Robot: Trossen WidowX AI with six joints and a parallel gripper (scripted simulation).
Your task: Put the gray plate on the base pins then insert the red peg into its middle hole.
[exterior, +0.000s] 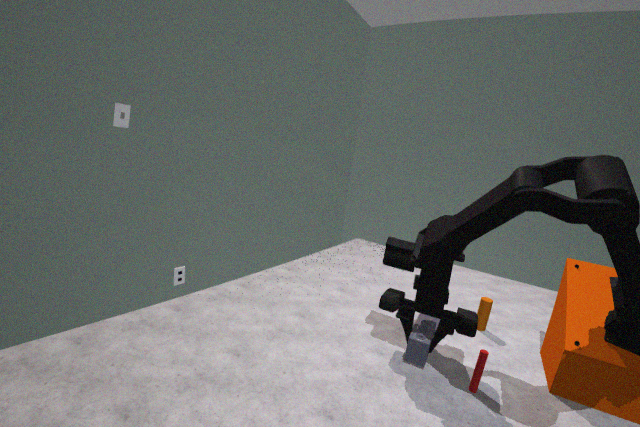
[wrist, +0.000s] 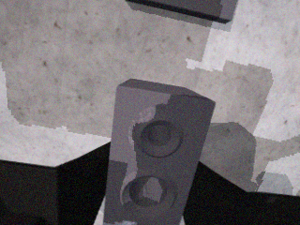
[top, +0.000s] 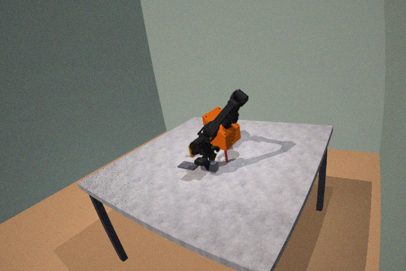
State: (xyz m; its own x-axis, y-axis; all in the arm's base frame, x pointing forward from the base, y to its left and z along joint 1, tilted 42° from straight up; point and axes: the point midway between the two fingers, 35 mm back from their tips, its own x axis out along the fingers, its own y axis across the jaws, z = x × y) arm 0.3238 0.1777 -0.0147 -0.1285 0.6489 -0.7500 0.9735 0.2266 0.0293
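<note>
Now: gripper tip 20 mm short of the gray base and 150 mm to the left of it. Round my gripper tip: red peg (120 mm behind, 30 mm to the left, 30 mm above); then short orange peg (80 mm behind, 220 mm to the right, 30 mm above); then gray plate (30 mm above).
</note>
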